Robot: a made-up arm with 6 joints.
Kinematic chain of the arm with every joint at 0, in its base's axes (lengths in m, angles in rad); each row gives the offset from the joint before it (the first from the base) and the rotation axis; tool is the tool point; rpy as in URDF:
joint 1: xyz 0 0 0.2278 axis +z
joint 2: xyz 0 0 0 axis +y
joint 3: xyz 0.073 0 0.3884 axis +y
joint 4: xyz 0.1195 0 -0.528 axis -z
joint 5: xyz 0 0 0 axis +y
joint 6: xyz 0.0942 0 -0.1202 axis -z
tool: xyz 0 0 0 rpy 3.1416 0 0
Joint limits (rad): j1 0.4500..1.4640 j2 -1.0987..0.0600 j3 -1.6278..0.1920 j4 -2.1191..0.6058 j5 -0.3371..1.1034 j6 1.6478..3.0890
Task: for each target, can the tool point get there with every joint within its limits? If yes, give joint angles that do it. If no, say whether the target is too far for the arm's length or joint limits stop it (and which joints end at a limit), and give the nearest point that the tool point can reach.
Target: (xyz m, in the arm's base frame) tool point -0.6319 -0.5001 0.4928
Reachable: no: joint limits stop it (at a limit: joint 2, joint 3, joint 5) | nearest point -0.2262 -0.1790 1.1236 | short by 0.816 m
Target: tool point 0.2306 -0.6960 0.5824
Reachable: no: joint limits stop it (at a limit: joint 1, joint 2, joint 3, joint 4, joint 5) | nearest point 0.0438 -0.2790 1.1187 | short by 0.705 m
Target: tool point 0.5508 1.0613 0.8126
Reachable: no: too far | nearest point 0.3588 0.6913 0.7362 | short by 0.424 m
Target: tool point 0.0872 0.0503 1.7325
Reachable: no: too far | nearest point 0.0551 0.0318 1.1792 | short by 0.555 m
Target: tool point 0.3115 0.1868 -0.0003
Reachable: yes | joints 0.5383 -0.0415 -0.2468 0.3496 0.6774 2.9117
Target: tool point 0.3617 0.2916 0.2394
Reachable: yes | joints 0.7470 -0.4903 -0.3499 -1.4672 0.8755 1.9372
